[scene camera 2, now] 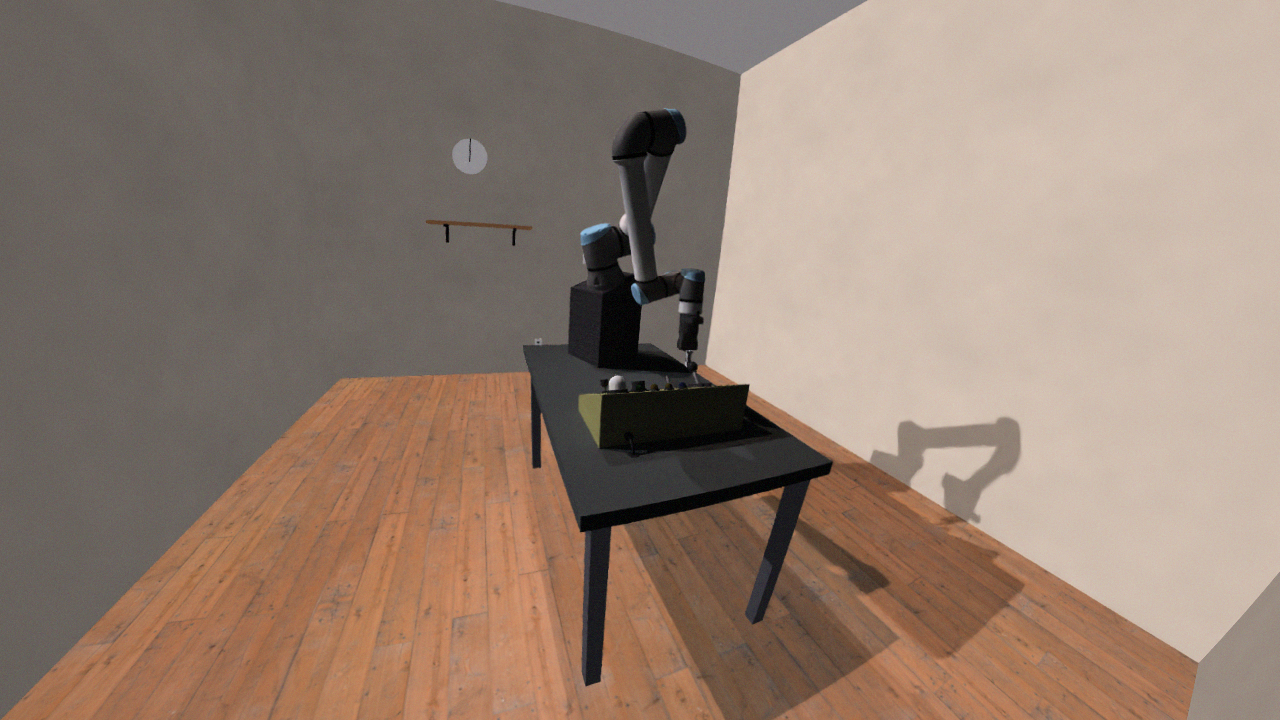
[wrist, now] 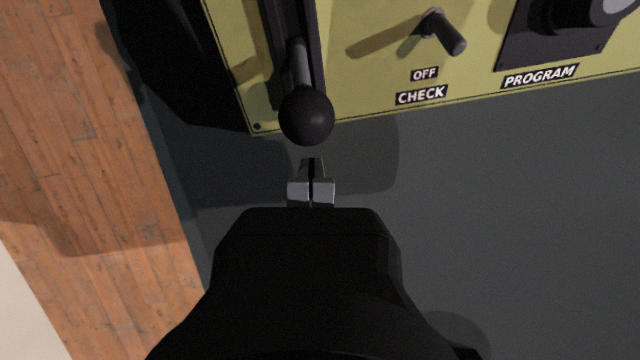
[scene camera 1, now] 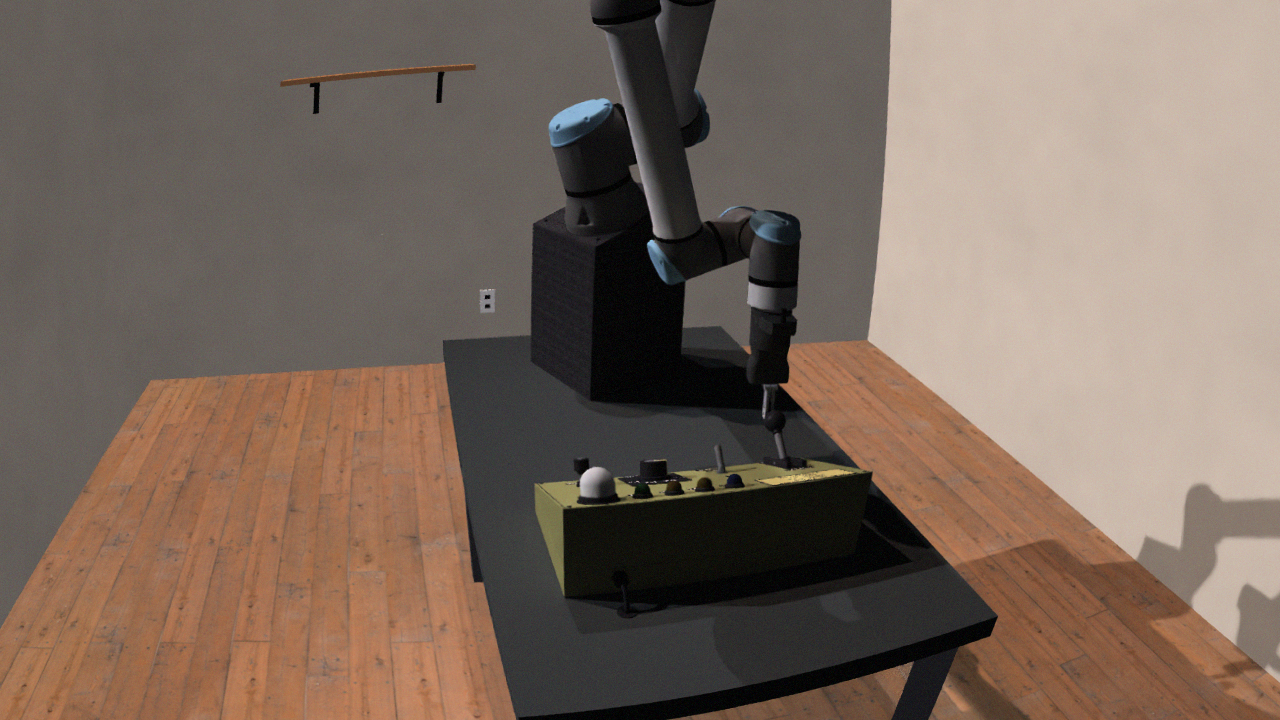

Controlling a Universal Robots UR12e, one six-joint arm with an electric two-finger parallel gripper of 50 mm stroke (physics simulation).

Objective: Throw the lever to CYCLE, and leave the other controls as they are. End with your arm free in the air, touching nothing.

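Pixels of known places: gripper, between the fingertips: (scene camera 2: 687, 366) (wrist: 311, 170) (scene camera 1: 767, 418); arm's base, origin of its link: (scene camera 2: 606, 283) (scene camera 1: 607, 215).
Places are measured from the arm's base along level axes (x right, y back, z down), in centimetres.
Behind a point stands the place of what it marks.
The olive control console (scene camera 1: 707, 537) @[x 8.8, y -83.9, z 29.8 cm] (scene camera 2: 671, 416) @[x 8.6, y -83.9, z 30.7 cm] (wrist: 370, 95) @[x -7.1, y -61.1, z 31.8 cm] stands on the table. Its lever has a black ball knob (scene camera 1: 774, 420) @[x -12.9, y -61.4, z 23.2 cm] (scene camera 2: 691, 367) @[x -12.5, y -61.3, z 23.8 cm] (wrist: 306, 116) @[x -13.7, y -59.9, z 22.1 cm] and leans towards the arm's side of the console, at the slot's end near the panel edge. The CYCLE label does not show in the wrist view. My gripper (scene camera 1: 767, 415) @[x -14.5, y -55.9, z 25.4 cm] (wrist: 311, 170) @[x -14.5, y -55.9, z 25.4 cm] is shut and empty, pointing down, with its fingertips beside the knob on the robot's side. A small gap shows between tips and knob in the wrist view; contact cannot be told for certain.
The CHECK toggle (scene camera 1: 719, 458) @[x -1.3, y -64.4, z 27.5 cm] (wrist: 450, 37) @[x -2.0, y -63.3, z 26.5 cm] leans towards OFF, beside the lever. The PROGRAM knob (scene camera 1: 653, 469) @[x 11.2, y -65.9, z 27.0 cm] (wrist: 560, 15) @[x 8.5, y -63.4, z 29.0 cm] is farther along. A white dome (scene camera 1: 597, 484) @[x 25.1, y -80.3, z 19.9 cm] and several coloured buttons line the console's far edge. The dark table (scene camera 1: 760, 662) @[x 8.5, y -105.8, z 38.7 cm] (scene camera 2: 698, 483) @[x 12.5, y -106.1, z 38.6 cm] (wrist: 500, 225) @[x 11.6, y -38.1, z 38.7 cm] carries the console.
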